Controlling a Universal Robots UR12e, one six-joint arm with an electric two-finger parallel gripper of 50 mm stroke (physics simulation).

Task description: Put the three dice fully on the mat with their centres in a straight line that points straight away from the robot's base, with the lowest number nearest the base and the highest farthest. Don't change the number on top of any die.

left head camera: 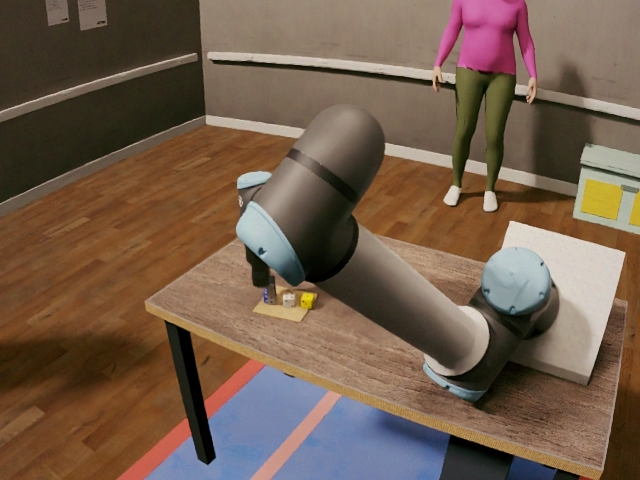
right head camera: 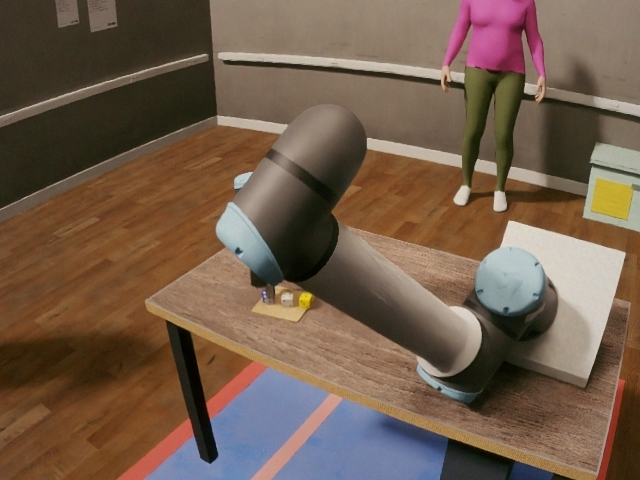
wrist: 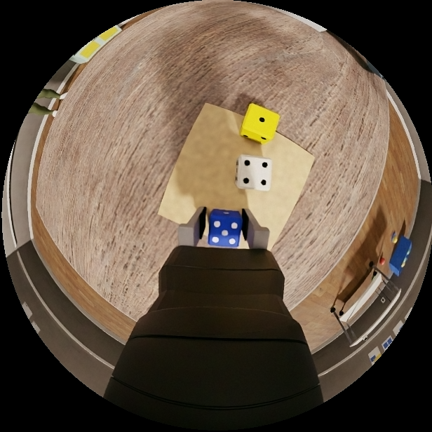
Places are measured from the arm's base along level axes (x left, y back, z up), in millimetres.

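Where they show: gripper, fingertip midpoint: (left head camera: 272, 299) (right head camera: 270, 299).
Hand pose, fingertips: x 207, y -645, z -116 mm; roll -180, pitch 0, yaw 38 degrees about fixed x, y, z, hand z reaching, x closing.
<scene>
Each offset is from my fingertips to the top centre of the thing. Level surfaces: height alone.
The yellow die @[dx -36, dy +97, dz +28 mm] (left head camera: 307, 300) (right head camera: 305, 300) (wrist: 260, 123) shows 1 on top; it is nearest the base and overlaps the near edge of the mat @[dx -12, dy +40, dz -2 mm] (left head camera: 281, 312) (right head camera: 279, 312) (wrist: 197, 160). The white die @[dx -10, dy +54, dz +28 mm] (left head camera: 288, 299) (right head camera: 286, 299) (wrist: 254, 173) shows 4 on top and sits on the mat. The blue die @[dx +5, dy -4, dz +28 mm] (left head camera: 266, 297) (right head camera: 264, 296) (wrist: 224, 228) shows 5 on top, farthest out, by the mat's far edge; its footprint there is partly hidden. My gripper (wrist: 223, 217) is open, its fingers on both sides of the blue die with narrow gaps visible in the wrist view.
The wooden table @[dz -6 mm] (left head camera: 361, 356) (right head camera: 356, 356) (wrist: 115, 125) carries everything. A white slab (left head camera: 568, 310) (right head camera: 566, 310) lies beside the arm's base. The arm spans above the table from the base to the mat. A person (left head camera: 485, 77) (right head camera: 496, 77) stands beyond the table.
</scene>
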